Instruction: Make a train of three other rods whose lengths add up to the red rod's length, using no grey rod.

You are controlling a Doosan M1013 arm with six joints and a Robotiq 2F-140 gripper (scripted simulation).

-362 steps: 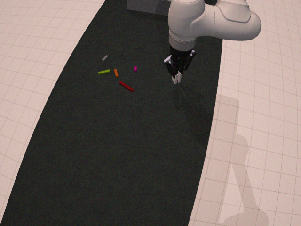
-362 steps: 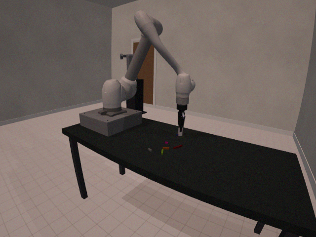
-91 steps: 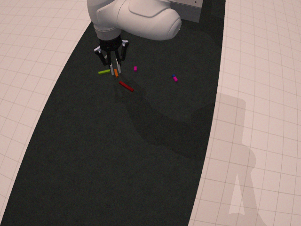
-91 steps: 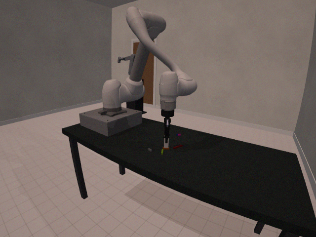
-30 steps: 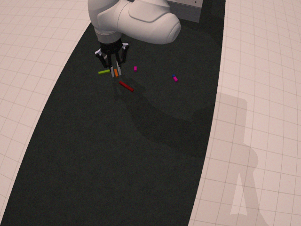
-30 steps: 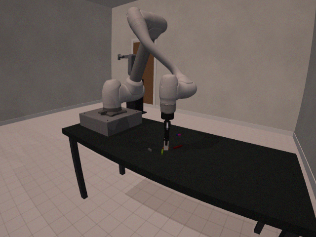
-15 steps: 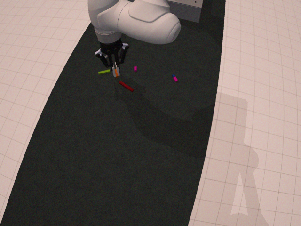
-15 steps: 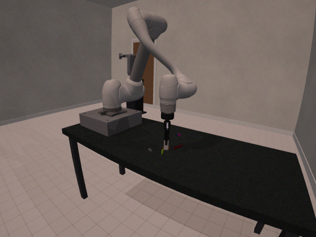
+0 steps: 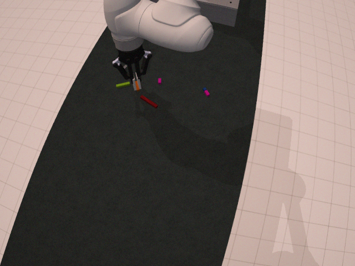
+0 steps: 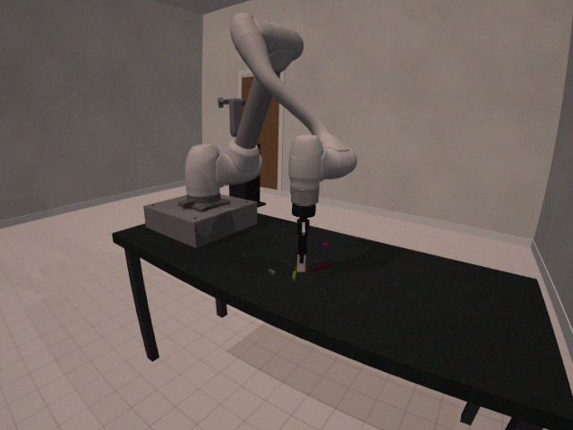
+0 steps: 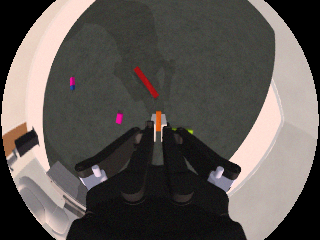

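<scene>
My gripper is now 10 mm short of the lime rod, 50 mm to the left of it and 30 mm above it. From my hand the other things lie so: red rod 50 mm ahead, 60 mm to the left, 30 mm below; then grey rod 60 mm behind, 80 mm to the right, 30 mm below; then orange rod 30 mm below.
</scene>
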